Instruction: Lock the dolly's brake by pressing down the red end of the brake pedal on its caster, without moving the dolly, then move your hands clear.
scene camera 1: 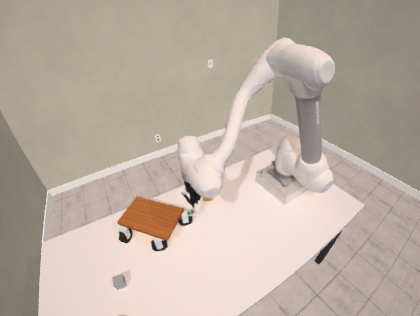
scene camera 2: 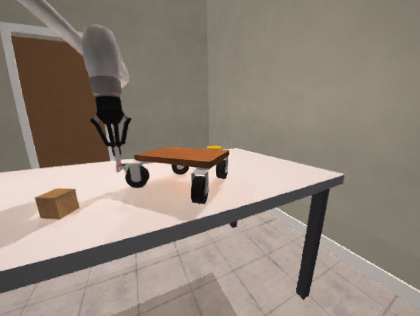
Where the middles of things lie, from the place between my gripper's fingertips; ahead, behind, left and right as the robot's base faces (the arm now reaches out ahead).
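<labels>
Wooden block [scene camera 2: 56,204]: from my hand, 140 mm to the right, 140 mm behind, 60 mm below. Dolly [scene camera 2: 203,160]: 220 mm ahead of my hand, 70 mm to the right, 30 mm below.
</labels>
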